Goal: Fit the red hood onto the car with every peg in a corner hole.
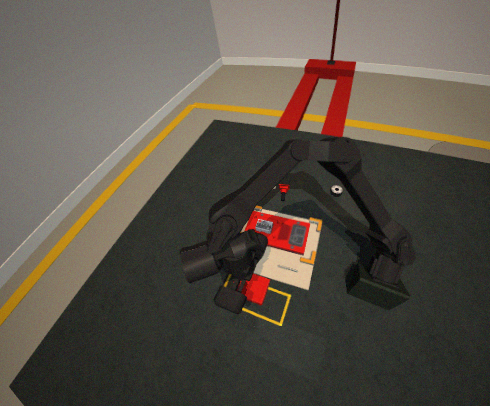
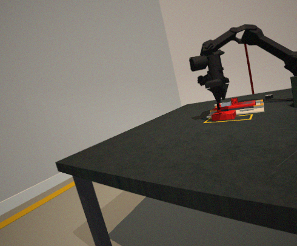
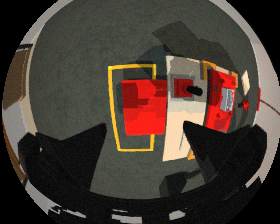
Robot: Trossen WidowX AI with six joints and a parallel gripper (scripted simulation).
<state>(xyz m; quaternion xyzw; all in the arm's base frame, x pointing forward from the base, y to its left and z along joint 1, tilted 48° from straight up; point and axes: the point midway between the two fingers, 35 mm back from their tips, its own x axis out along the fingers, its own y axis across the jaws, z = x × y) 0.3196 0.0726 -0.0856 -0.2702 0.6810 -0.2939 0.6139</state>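
The red hood is 60 mm below my gripper tip. Round my gripper tip: dark ring (170 mm behind, 430 mm to the right, 70 mm below); then beige jig plate (20 mm behind, 170 mm to the right, 70 mm below); then grey engine block (30 mm ahead, 190 mm to the right, 50 mm below).
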